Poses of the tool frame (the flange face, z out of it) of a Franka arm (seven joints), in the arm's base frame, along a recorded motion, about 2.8 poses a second.
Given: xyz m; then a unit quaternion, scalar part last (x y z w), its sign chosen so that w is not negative.
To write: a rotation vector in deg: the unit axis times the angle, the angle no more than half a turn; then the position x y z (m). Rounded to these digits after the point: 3 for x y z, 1 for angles.
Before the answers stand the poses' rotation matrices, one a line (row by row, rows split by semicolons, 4 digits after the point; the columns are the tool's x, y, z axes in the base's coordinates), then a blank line. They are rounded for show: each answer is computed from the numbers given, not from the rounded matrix.
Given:
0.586 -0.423 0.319 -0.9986 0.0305 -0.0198 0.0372
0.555 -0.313 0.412 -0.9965 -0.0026 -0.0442 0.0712
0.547 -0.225 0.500 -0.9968 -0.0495 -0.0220 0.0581
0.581 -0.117 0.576 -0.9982 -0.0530 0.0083 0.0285
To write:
0.9974 -0.0594 0.0418; -0.0624 -0.9954 0.0731; 0.0373 -0.0755 -0.9964
0.9961 0.0115 0.0877; -0.0011 -0.9898 0.1421; 0.0885 -0.1417 -0.9860
0.9941 0.1012 0.0381; 0.0961 -0.9883 0.1180; 0.0496 -0.1137 -0.9923
0.9942 0.1053 -0.0196; 0.1063 -0.9928 0.0560; -0.0135 -0.0578 -0.9982

-175.6 5.4 -3.5 0.586 -0.423 0.319
-171.7 -0.4 -7.6 0.555 -0.313 0.412
-173.1 -8.6 -3.8 0.547 -0.225 0.500
-176.5 -9.4 1.5 0.581 -0.117 0.576

